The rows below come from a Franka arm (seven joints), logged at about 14 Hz.
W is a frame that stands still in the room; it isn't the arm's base.
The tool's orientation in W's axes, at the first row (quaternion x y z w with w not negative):
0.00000, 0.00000, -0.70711, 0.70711
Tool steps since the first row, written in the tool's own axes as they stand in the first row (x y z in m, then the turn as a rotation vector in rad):
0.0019, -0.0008, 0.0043, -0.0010, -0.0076, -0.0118
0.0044, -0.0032, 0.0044, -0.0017, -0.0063, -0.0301
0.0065, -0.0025, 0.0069, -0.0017, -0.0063, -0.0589
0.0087, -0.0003, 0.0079, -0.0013, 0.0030, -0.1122
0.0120, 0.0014, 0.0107, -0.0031, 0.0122, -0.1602
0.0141, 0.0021, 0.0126, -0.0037, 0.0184, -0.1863
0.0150, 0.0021, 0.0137, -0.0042, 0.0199, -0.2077
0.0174, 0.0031, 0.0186, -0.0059, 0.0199, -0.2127
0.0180, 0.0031, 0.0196, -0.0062, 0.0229, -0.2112
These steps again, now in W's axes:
-0.0008, -0.0019, 0.0043, -0.0076, 0.0010, -0.0118
-0.0032, -0.0044, 0.0044, -0.0063, 0.0017, -0.0301
-0.0025, -0.0065, 0.0069, -0.0063, 0.0017, -0.0589
-0.0003, -0.0087, 0.0079, 0.0030, 0.0013, -0.1122
0.0014, -0.0120, 0.0107, 0.0122, 0.0031, -0.1602
0.0021, -0.0141, 0.0126, 0.0184, 0.0037, -0.1863
0.0021, -0.0150, 0.0137, 0.0199, 0.0042, -0.2077
0.0031, -0.0174, 0.0186, 0.0199, 0.0059, -0.2127
0.0031, -0.0180, 0.0196, 0.0229, 0.0062, -0.2112

